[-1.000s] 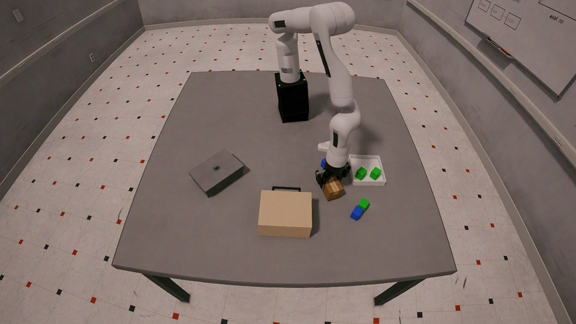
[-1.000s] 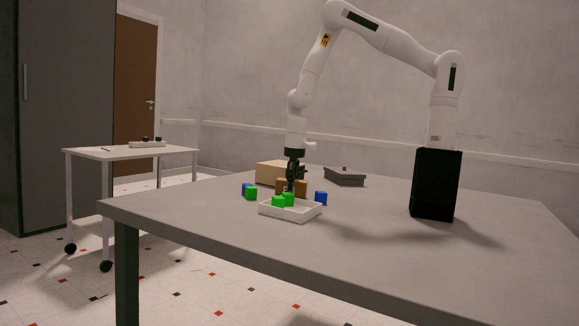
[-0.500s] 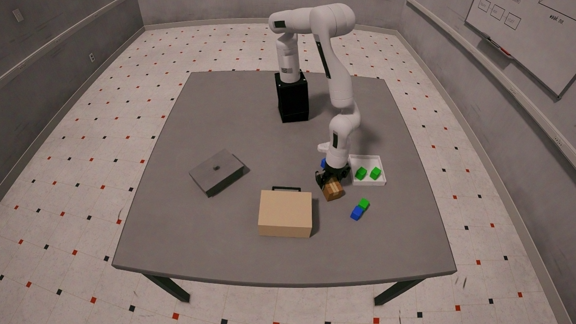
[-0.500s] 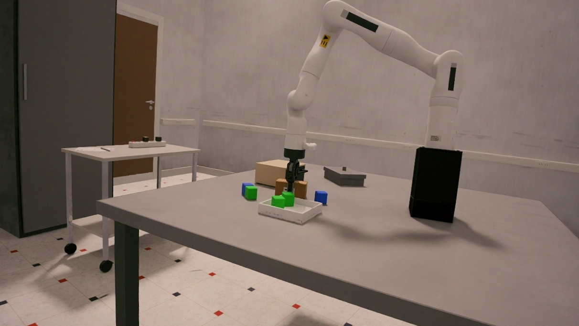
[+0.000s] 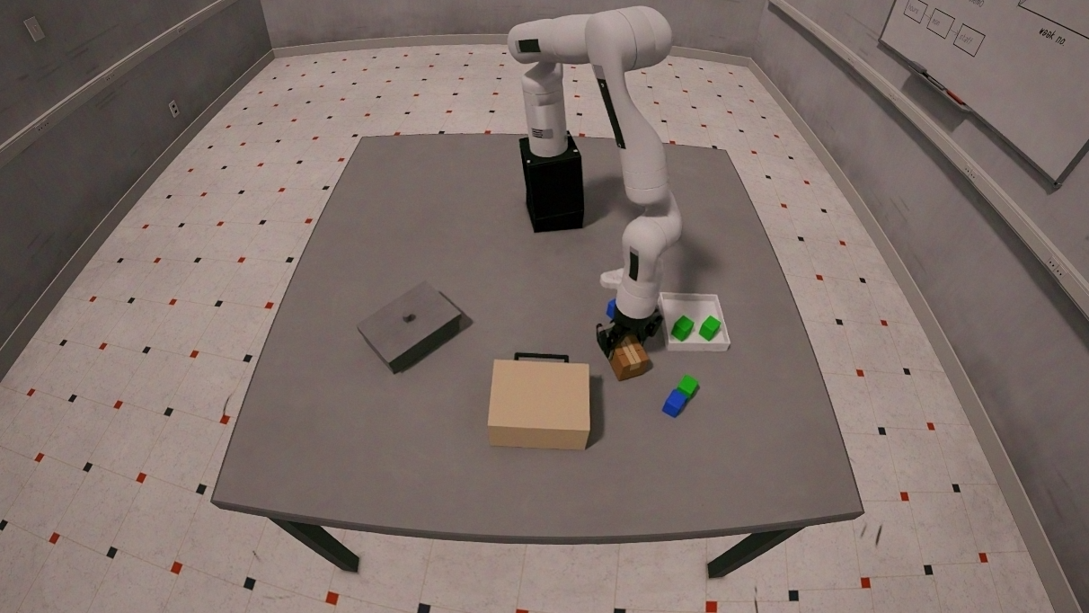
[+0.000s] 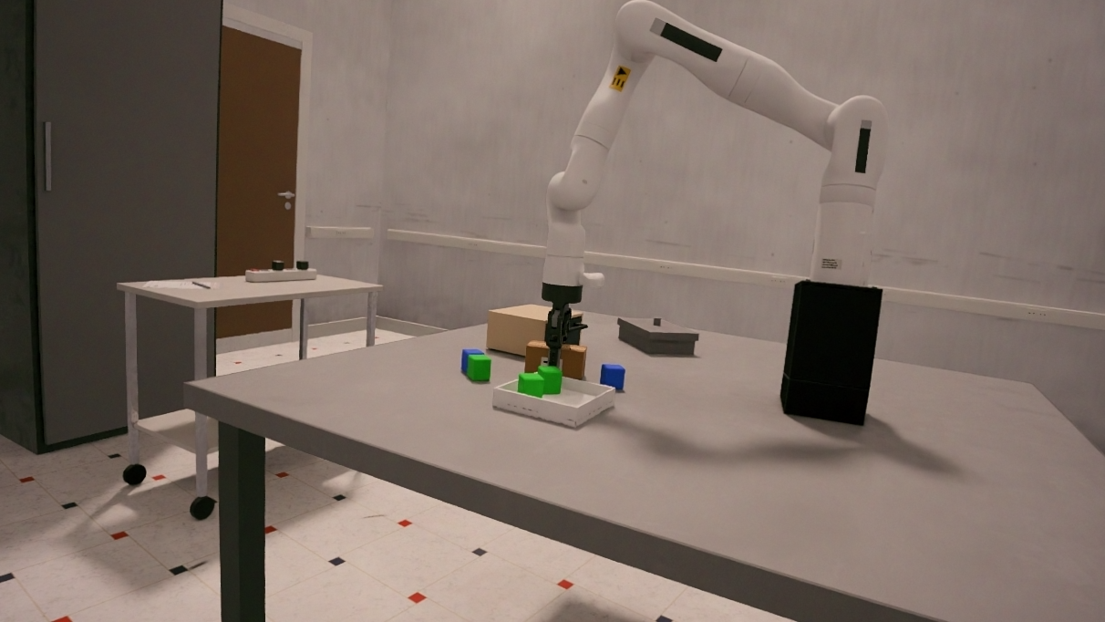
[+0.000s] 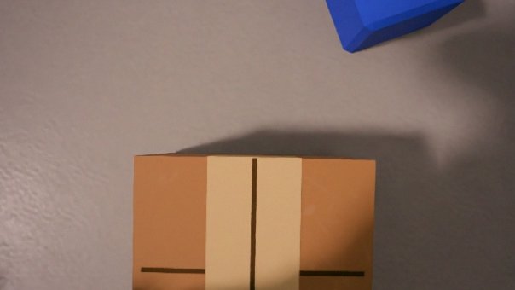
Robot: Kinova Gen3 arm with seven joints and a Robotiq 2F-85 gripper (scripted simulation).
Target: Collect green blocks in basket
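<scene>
Now: the brown cardboard box right at my hand. Round my hand: light wooden cabinet (17 cm ahead, 14 cm to the right); then white basket (15 cm to the left, 13 cm behind, 2 cm below); then drawer (15 cm ahead, 14 cm to the right).
</scene>
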